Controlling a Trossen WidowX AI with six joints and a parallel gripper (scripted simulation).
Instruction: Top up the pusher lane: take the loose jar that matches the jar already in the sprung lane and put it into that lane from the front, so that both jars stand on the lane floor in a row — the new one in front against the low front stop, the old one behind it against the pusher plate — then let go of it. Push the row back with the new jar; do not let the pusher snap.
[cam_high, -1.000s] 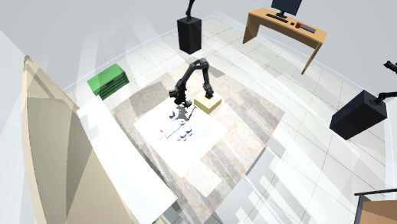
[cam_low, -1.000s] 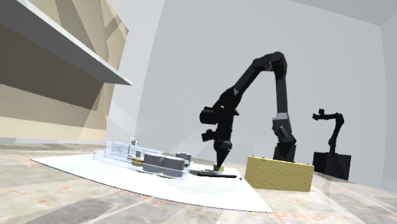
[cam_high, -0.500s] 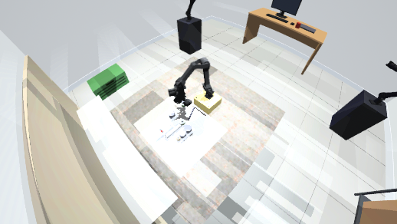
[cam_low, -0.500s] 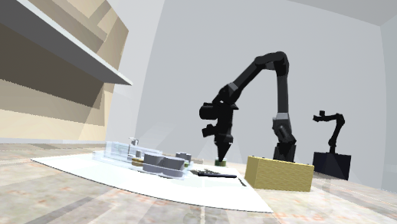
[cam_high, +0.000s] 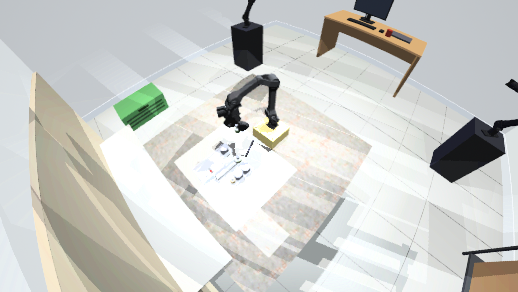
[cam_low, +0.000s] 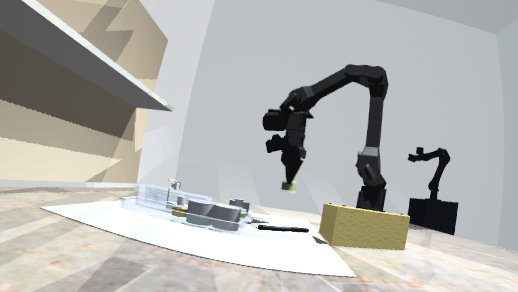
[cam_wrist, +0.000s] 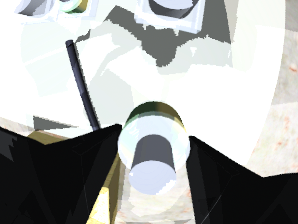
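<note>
Now: gripper tip 110 mm to the right of the black rod and 120 mm above it. Round my gripper tip: clear lane fixture (270 mm ahead, 110 mm to the left, 100 mm below).
</note>
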